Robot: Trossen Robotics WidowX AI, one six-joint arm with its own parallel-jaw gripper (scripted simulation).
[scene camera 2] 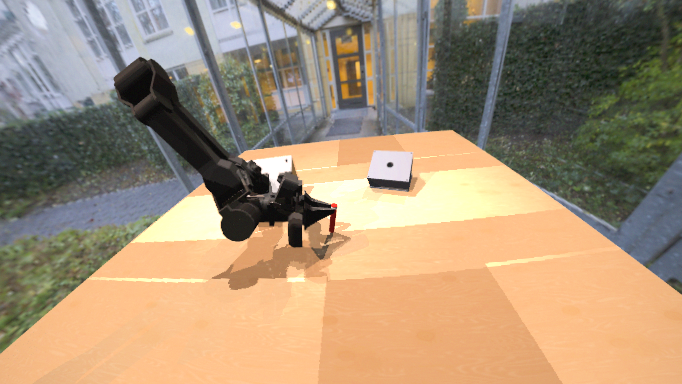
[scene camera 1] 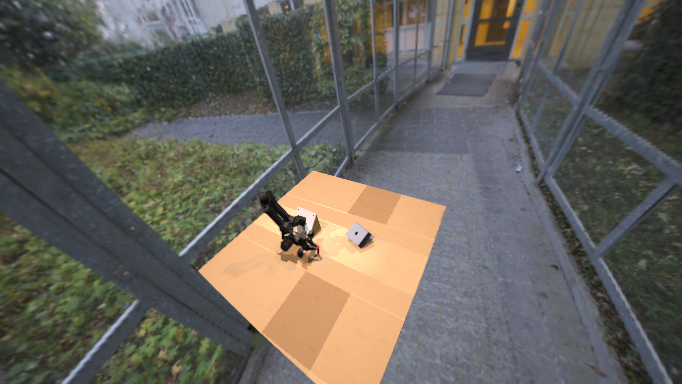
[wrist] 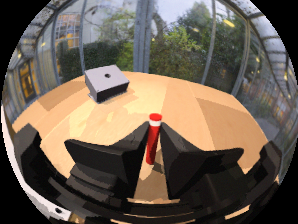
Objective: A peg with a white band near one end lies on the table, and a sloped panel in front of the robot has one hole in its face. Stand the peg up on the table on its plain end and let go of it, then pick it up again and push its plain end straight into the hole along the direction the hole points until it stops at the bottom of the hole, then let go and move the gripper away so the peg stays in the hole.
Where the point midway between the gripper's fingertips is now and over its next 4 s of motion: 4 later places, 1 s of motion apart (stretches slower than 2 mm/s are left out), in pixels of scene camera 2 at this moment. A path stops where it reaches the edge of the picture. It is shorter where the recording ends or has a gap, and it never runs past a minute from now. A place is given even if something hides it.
The gripper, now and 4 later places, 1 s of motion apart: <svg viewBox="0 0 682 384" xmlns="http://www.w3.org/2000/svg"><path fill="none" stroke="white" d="M333 208L330 210L335 198L320 159L317 189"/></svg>
